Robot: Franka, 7 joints.
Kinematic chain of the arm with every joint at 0, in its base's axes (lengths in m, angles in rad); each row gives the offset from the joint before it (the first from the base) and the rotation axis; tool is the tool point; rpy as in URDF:
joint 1: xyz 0 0 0.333 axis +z
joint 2: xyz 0 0 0 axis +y
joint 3: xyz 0 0 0.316 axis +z
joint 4: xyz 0.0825 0 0 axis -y
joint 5: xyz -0.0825 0 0.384 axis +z
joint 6: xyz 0 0 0 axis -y
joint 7: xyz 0.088 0 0 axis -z
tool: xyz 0 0 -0.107 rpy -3.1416 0 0
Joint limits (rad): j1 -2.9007..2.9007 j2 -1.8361..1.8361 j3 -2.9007..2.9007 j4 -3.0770..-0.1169 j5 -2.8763..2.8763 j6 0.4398..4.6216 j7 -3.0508..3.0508
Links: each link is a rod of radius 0.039 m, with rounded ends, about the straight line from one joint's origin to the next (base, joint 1, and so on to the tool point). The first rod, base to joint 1, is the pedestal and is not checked.
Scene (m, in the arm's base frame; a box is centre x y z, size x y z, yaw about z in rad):
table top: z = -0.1
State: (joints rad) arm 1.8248 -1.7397 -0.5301 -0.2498 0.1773 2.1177 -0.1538
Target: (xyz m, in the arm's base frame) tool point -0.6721 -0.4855 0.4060
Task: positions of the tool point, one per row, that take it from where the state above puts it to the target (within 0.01 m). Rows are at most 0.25 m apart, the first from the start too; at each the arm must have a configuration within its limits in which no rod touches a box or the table.
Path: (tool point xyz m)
1: 0.0754 -0.8367 0.3592
2: -0.1415 -0.8257 0.3718
3: -0.3472 -0.7595 0.3839
4: -0.5280 -0.6433 0.3952
5: -0.6721 -0.4855 0.4060

